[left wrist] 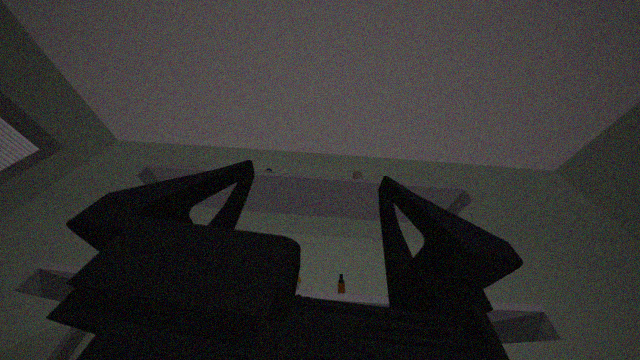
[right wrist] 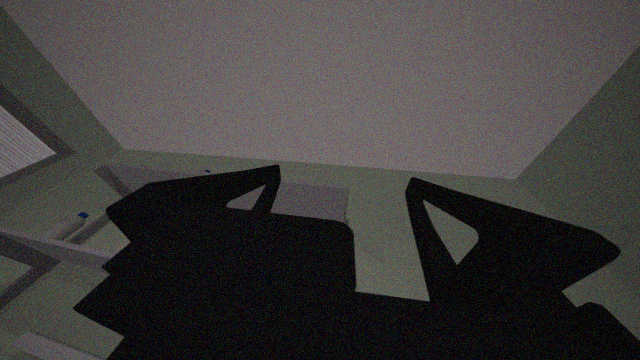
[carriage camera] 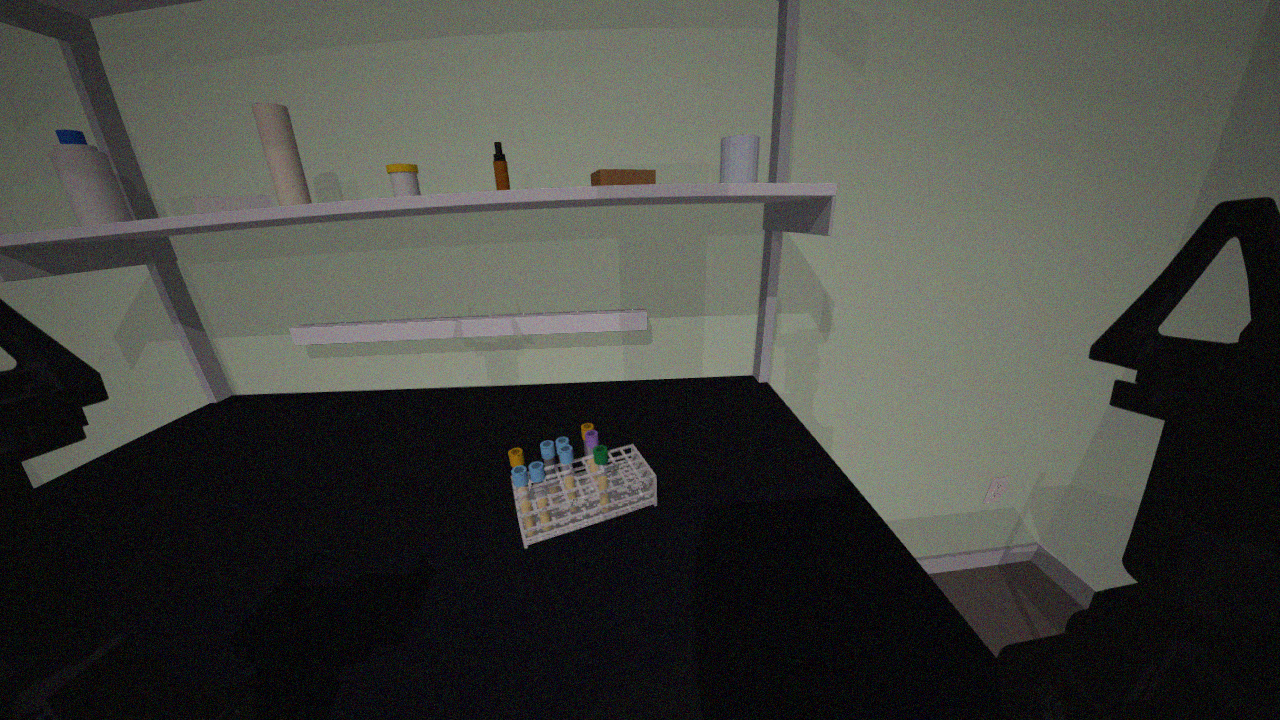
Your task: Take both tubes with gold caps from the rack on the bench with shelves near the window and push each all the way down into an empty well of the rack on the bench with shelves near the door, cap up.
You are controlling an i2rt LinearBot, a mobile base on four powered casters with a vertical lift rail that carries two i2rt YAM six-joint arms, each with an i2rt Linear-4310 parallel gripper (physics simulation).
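Frame: origin at the left arm's base, x back, y right, z up, level; metres.
Where they show: left gripper, fingertip midpoint: (left wrist: 316, 175); right gripper, fingertip midpoint: (right wrist: 342, 178).
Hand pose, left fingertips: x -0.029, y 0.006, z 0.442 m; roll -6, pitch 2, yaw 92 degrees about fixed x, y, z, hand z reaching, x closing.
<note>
Things, the pixels of their centre, and the offset from my left fingertips. "spot": a spot on its surface instead.
- clear rack, body centre: (carriage camera: 584, 491) dx -0.318, dy +0.244, dz -0.399 m
- gold-capped tube, surface spot: (carriage camera: 516, 457) spot: dx -0.288, dy +0.164, dz -0.312 m
- purple-capped tube, surface spot: (carriage camera: 590, 438) spot: dx -0.326, dy +0.260, dz -0.311 m
- green-capped tube, surface spot: (carriage camera: 600, 454) spot: dx -0.286, dy +0.277, dz -0.310 m
- amber bottle, surface spot: (carriage camera: 501, 171) spot: dx -0.606, dy +0.102, dz +0.072 m
- yellow-lidded jar, surface spot: (carriage camera: 404, 181) spot: dx -0.572, dy -0.060, dz +0.061 m
- brown box, surface spot: (carriage camera: 623, 178) spot: dx -0.630, dy +0.322, dz +0.054 m
- grey cylinder, surface spot: (carriage camera: 739, 160) spot: dx -0.598, dy +0.531, dz +0.078 m
- tall beige cylinder, surface spot: (carriage camera: 281, 156) spot: dx -0.589, dy -0.289, dz +0.122 m
- blue-capped bottle, surface spot: (carriage camera: 87, 183) spot: dx -0.578, dy -0.695, dz +0.112 m
A clear rack (carriage camera: 590, 522) stands on the black bench in the carriage view, right of the picture's middle. One gold-capped tube (carriage camera: 516, 457) stands upright at its left back corner. The other gold-capped tube (carriage camera: 587, 430) stands at the back, behind a purple-capped tube (carriage camera: 590, 438). Several blue-capped tubes and a green-capped tube (carriage camera: 600, 454) also stand in the rack. My left gripper (left wrist: 316, 175) is open and empty, with part of it at the carriage view's left edge. My right gripper (right wrist: 342, 178) is open and empty, with part of it at that view's right edge. Both are far from the rack.
A shelf (carriage camera: 537, 198) above the bench holds an amber bottle (carriage camera: 501, 171), a yellow-lidded jar (carriage camera: 404, 181), a brown box (carriage camera: 623, 178), a grey cylinder (carriage camera: 739, 160), a tall beige cylinder (carriage camera: 281, 156) and a blue-capped bottle (carriage camera: 87, 183). Uprights (carriage camera: 772, 268) stand at the bench's back corners.
</note>
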